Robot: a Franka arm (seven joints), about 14 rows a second.
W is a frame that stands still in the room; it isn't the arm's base.
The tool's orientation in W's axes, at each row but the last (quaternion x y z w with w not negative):
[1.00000 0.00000 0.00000 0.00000]
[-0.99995 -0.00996 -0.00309 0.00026]
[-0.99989 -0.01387 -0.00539 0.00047]
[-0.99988 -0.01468 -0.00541 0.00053]
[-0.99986 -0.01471 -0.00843 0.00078]
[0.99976 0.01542 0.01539 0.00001]
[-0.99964 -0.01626 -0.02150 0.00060]
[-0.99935 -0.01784 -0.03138 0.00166]
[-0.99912 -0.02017 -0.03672 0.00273]
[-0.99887 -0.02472 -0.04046 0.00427]
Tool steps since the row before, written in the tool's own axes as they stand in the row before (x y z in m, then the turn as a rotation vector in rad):
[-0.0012 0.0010 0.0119 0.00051 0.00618 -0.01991]
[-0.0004 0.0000 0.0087 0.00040 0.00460 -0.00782]
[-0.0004 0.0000 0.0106 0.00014 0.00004 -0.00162]
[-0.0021 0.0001 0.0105 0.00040 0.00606 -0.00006]
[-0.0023 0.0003 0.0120 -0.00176 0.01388 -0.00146]
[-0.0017 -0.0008 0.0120 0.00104 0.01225 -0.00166]
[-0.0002 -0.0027 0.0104 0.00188 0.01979 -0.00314]
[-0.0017 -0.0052 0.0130 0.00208 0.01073 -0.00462]
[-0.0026 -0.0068 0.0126 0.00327 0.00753 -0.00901]
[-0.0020 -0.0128 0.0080 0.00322 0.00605 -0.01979]
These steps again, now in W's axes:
[-0.0012 -0.0010 -0.0119 0.00051 -0.00618 0.01991]
[-0.0003 0.0000 -0.0087 0.00044 -0.00460 0.00782]
[-0.0003 0.0000 -0.0106 0.00012 -0.00004 0.00162]
[-0.0020 -0.0001 -0.0105 0.00058 -0.00605 0.00006]
[-0.0021 -0.0003 -0.0120 -0.00138 -0.01393 0.00141]
[-0.0014 0.0008 -0.0120 0.00137 -0.01221 0.00170]
[0.0002 0.0027 -0.0104 0.00239 -0.01972 0.00321]
[-0.0011 0.0052 -0.0131 0.00217 -0.01067 0.00472]
[-0.0019 0.0068 -0.0127 0.00290 -0.00746 0.00920]
[-0.0020 0.0128 -0.0081 0.00191 -0.00609 0.01995]

